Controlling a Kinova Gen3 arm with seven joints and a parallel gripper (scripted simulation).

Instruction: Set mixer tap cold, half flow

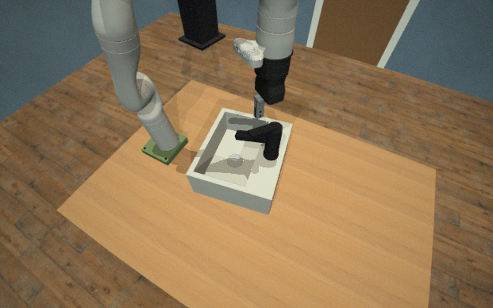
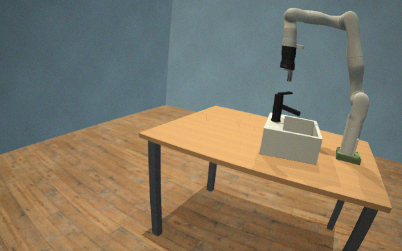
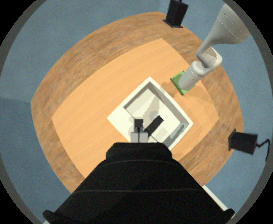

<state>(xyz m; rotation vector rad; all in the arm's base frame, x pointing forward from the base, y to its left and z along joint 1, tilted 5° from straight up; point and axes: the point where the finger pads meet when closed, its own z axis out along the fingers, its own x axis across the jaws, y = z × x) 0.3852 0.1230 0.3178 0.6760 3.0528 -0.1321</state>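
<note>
My gripper is now 8 cm above the lever, 2 cm to the right of it and 1 cm short of it. Round my hand: black mixer tap 13 cm below, 3 cm to the left, 1 cm ahead; then white basin 32 cm below, 9 cm behind, 1 cm to the left.
</note>
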